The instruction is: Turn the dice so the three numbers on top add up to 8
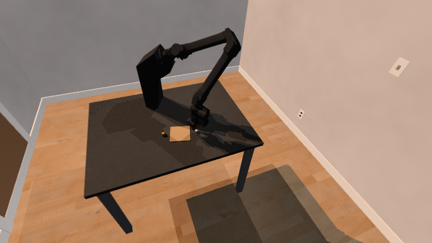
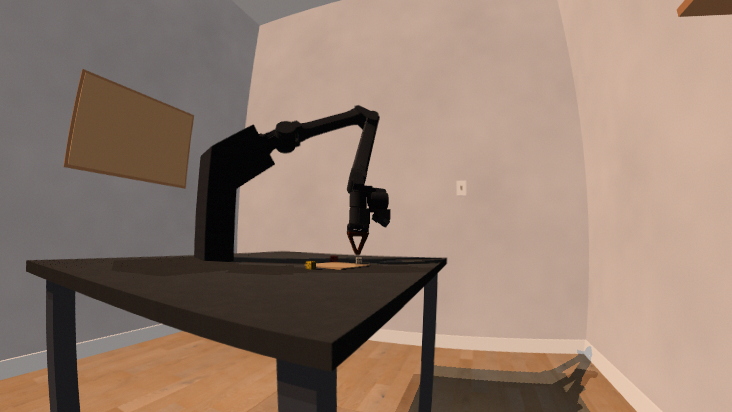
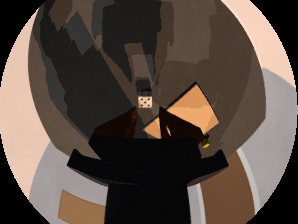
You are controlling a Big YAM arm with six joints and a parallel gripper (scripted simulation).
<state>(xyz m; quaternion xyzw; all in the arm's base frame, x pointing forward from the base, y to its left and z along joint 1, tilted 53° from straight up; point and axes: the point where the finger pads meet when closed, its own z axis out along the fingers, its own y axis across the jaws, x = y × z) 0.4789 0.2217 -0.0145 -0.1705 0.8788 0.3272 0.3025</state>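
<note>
Now: the white die 3 cm below my hand and 1 cm to the left of it. The rest, counted from my hand: yellow die 22 cm to the right, 3 cm below, 2 cm behind; then tan mat 11 cm to the right, 4 cm below, 1 cm behind; then red die 9 cm behind, 3 cm below, 1 cm to the left.
</note>
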